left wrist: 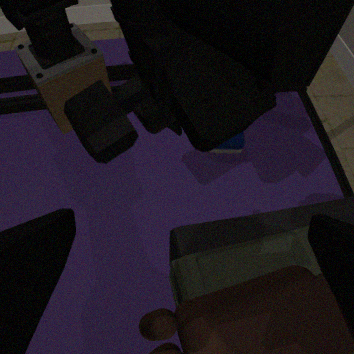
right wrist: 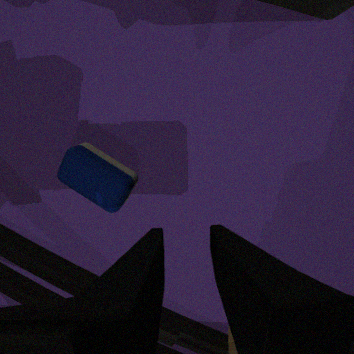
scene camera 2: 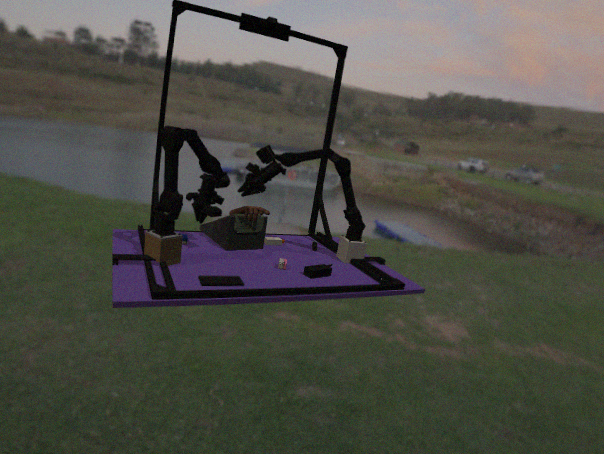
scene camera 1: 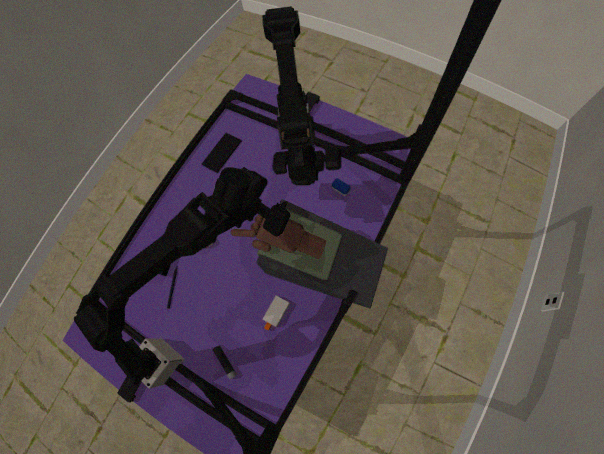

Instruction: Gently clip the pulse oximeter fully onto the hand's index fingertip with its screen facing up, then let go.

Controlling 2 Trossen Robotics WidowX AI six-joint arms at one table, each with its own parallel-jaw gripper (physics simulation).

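Pixels of known places: left gripper, fingertip midpoint: (left wrist: pixel 194 223) (scene camera 2: pixel 239 193) (scene camera 1: pixel 271 193); right gripper, fingertip midpoint: (right wrist: pixel 186 236) (scene camera 2: pixel 199 222); left arm's base, origin of the base link: (scene camera 2: pixel 353 239) (scene camera 1: pixel 146 363); right arm's base, origin of the base link: (left wrist: pixel 55 48) (scene camera 2: pixel 164 233).
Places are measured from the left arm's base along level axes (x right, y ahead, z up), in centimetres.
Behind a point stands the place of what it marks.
Note:
The pulse oximeter appears to be the small blue block with a pale side (scene camera 1: pixel 341 186) {x 12.0, y 77.0, z -7.3 cm} (scene camera 2: pixel 185 238) {x 9.0, y 76.8, z -7.7 cm} (left wrist: pixel 231 142) {x 12.3, y 76.0, z -7.5 cm} (right wrist: pixel 97 177) {x 11.2, y 76.6, z -7.3 cm}; it lies on the purple table, and I cannot make out its screen. My right gripper (scene camera 2: pixel 201 218) {x 5.0, y 71.9, z 1.1 cm} (right wrist: pixel 186 236) {x 5.0, y 71.9, z 1.1 cm} is above the table near it; its fingers stand a narrow gap apart with nothing between them, and the block lies to the left of them in the right wrist view. The brown hand (scene camera 1: pixel 310 242) {x 17.3, y 53.4, z 5.9 cm} (scene camera 2: pixel 250 210) {x 2.6, y 50.8, z 8.8 cm} (left wrist: pixel 255 315) {x 8.1, y 52.8, z 9.0 cm} rests on the wedge. My left gripper (scene camera 2: pixel 245 191) {x 4.2, y 56.1, z 15.4 cm} (left wrist: pixel 194 223) {x 4.2, y 56.1, z 15.4 cm} is wide open and empty above the hand, hiding part of it in scene camera 1.
The hand's grey wedge (scene camera 1: pixel 360 272) {x 32.1, y 56.9, z -5.6 cm} (scene camera 2: pixel 220 235) {x 10.7, y 61.2, z -5.7 cm} has a green pad. A white box with an orange end (scene camera 1: pixel 276 310) {x 18.7, y 34.1, z -7.7 cm}, a black cylinder (scene camera 1: pixel 223 361) {x 15.3, y 12.9, z -8.0 cm}, a thin black stick (scene camera 1: pixel 172 287) {x -12.5, y 19.4, z -9.8 cm} and a flat black block (scene camera 1: pixel 221 152) {x -31.0, y 65.4, z -9.8 cm} lie around. A small white-and-red item (scene camera 2: pixel 282 263) {x -16.4, y 38.9, z -7.8 cm} stands in scene camera 2.

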